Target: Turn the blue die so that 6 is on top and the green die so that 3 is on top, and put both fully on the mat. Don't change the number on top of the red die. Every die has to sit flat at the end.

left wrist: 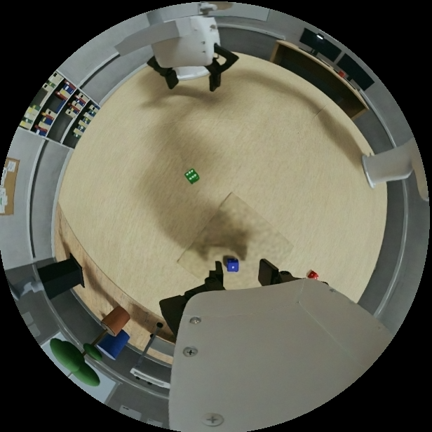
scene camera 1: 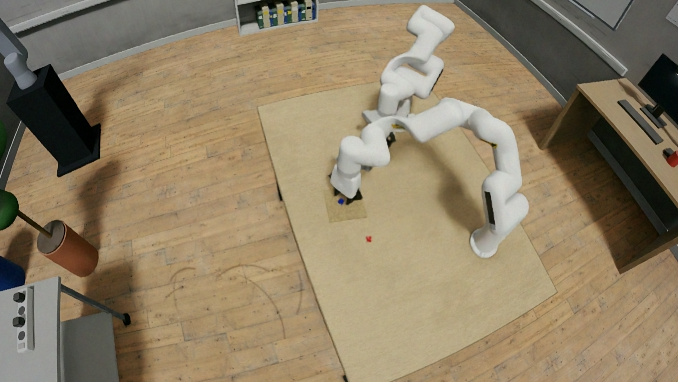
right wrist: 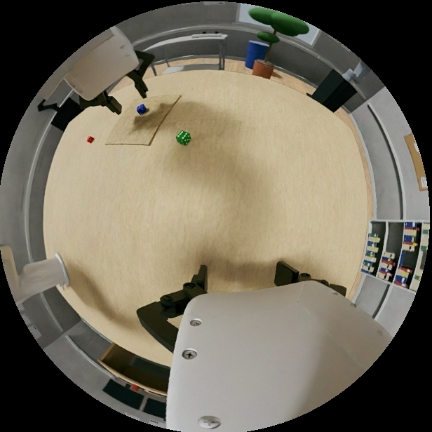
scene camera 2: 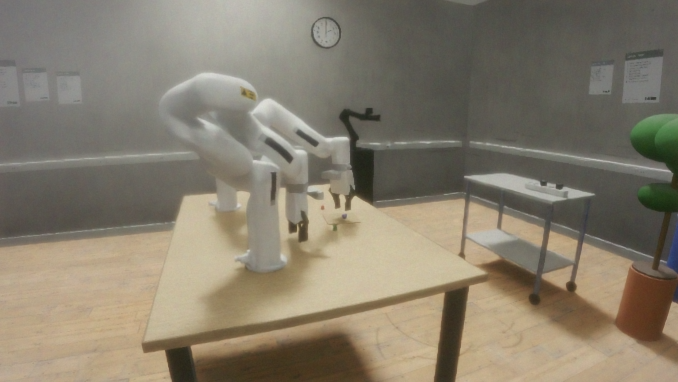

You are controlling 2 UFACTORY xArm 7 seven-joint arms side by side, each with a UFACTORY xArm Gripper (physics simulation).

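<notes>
The blue die (scene camera 1: 341, 201) (scene camera 2: 344, 216) (left wrist: 232, 265) (right wrist: 141, 109) sits on the mat (scene camera 1: 334, 216) (left wrist: 272, 242) (right wrist: 121, 136) with 1 on top. The green die (scene camera 2: 335, 227) (left wrist: 192, 176) (right wrist: 183, 138) lies off the mat, apparently with 6 on top; the left arm hides it in scene camera 1. The red die (scene camera 1: 369, 239) (scene camera 2: 322, 207) (left wrist: 312, 275) (right wrist: 90, 139) lies off the mat; its top number is unclear. My left gripper (scene camera 2: 342, 208) (left wrist: 240, 270) (right wrist: 131, 102) is open and empty above the blue die. My right gripper (scene camera 2: 298, 236) (left wrist: 193, 85) (right wrist: 242, 275) is open and empty, above the table away from the dice.
The dice and mat are on the wooden table (scene camera 1: 425, 300) (scene camera 2: 350, 275). The left arm arches over the table in scene camera 1, its base (scene camera 1: 484, 244) at the right. The right arm's base (scene camera 2: 265, 260) stands near the lower gripper in scene camera 2.
</notes>
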